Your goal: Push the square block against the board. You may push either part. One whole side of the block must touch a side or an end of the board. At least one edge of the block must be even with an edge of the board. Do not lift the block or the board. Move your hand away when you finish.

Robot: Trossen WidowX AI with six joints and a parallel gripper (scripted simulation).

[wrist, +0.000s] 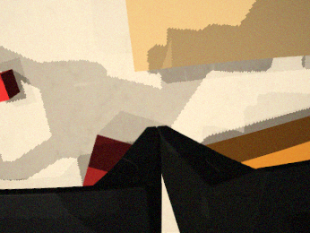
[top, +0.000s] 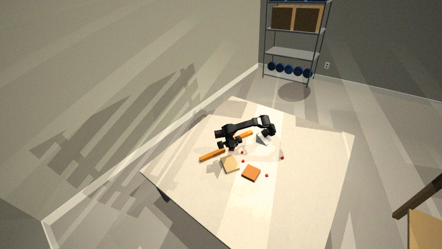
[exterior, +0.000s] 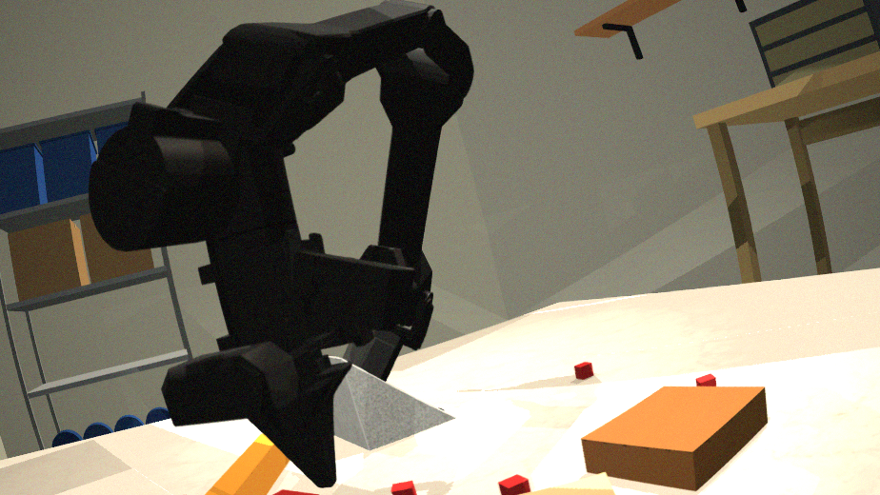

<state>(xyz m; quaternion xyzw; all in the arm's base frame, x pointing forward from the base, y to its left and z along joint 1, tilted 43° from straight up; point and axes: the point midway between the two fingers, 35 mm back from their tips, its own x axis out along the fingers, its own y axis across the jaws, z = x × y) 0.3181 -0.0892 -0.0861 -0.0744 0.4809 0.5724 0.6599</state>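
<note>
Now: gripper tip 50 mm past the red cube, 40 mm above it and 30 mm to the left of it. From my gripper tip the other things lie so: tan square block (90 mm ahead, 60 mm to the left, 50 mm below); then orange-brown square block (230 mm to the left, 60 mm ahead, 50 mm below).
</note>
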